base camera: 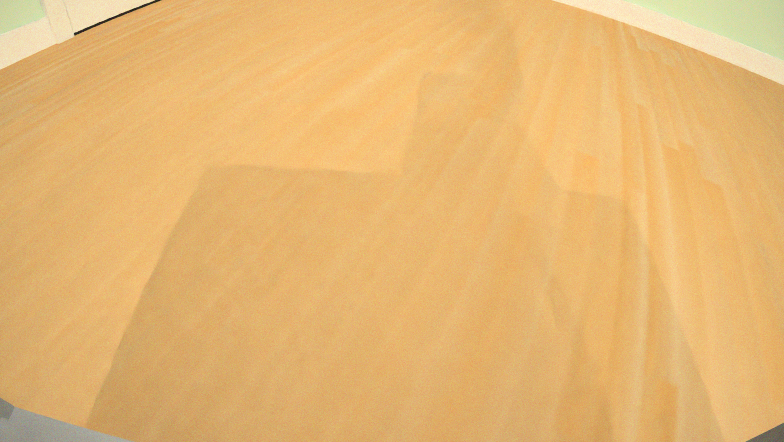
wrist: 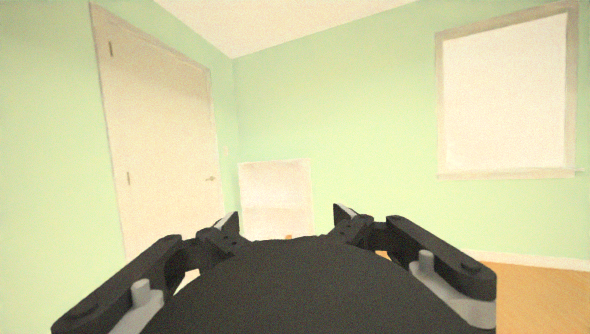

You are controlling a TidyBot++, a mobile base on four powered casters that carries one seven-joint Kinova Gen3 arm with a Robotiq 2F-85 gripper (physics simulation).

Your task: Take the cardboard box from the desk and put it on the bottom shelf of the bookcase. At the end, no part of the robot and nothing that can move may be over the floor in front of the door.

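Places are measured from the arm's base along level axes (x ahead, y left, z up), in centimetres.
Pixels of known places: gripper, between the fingertips: (wrist: pixel 287 217).
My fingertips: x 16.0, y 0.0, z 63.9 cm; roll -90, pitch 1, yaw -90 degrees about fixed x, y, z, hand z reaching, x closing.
Observation:
Behind a point stands the place of what it marks.
My gripper (wrist: pixel 287 217) {y 0.0, x 16.0, z 63.9 cm} is open, with nothing between the fingers. It points toward the room corner, well away from the bookcase. The white bookcase (wrist: pixel 311 195) {y -29.1, x 192.1, z 23.0 cm} stands against the green wall just right of the corner; my gripper hides its lower part. A small orange-brown patch (wrist: pixel 288 236) {y 1.0, x 196.9, z -24.7 cm} shows low in the bookcase, just above my gripper's dark body; it is too small and too covered to tell whether it is the cardboard box. The desk does not show in either view. The closed door (wrist: pixel 165 140) {y 94.5, x 147.6, z 90.2 cm} (base camera: pixel 109 9) {y 99.4, x 136.2, z -35.8 cm} is on the left wall, and its foot shows at the base camera's top left.
A window (wrist: pixel 505 95) {y -190.0, x 133.3, z 106.7 cm} is in the wall at the right. Wood floor (base camera: pixel 329 109) {y 9.8, x 71.8, z -39.7 cm} (wrist: pixel 540 300) {y -164.5, x 97.2, z -39.6 cm} stretches ahead of the base, with shadows across it. A white baseboard (base camera: pixel 680 39) {y -115.2, x 164.4, z -38.2 cm} runs along the wall at the base camera's top right. Grey robot edges (base camera: pixel 60 431) show at the bottom corners.

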